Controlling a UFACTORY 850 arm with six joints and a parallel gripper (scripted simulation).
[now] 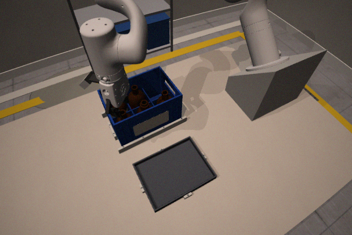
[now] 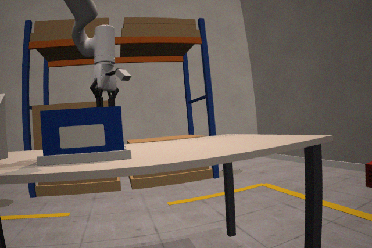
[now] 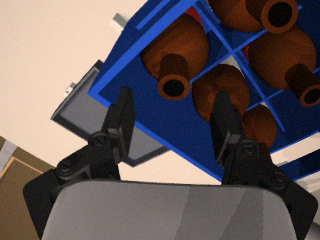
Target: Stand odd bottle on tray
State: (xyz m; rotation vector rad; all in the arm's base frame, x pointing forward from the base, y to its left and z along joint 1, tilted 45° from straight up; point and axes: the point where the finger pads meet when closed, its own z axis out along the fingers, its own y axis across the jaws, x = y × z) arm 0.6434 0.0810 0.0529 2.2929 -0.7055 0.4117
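Right now the brown bottle is 110 mm below my hand, 90 mm behind it and 20 mm to the right of it. From my hand the other things lie so: dark grey tray 220 mm to the left, 190 mm below, 110 mm behind; crate 120 mm below, 80 mm behind, 60 mm to the right.
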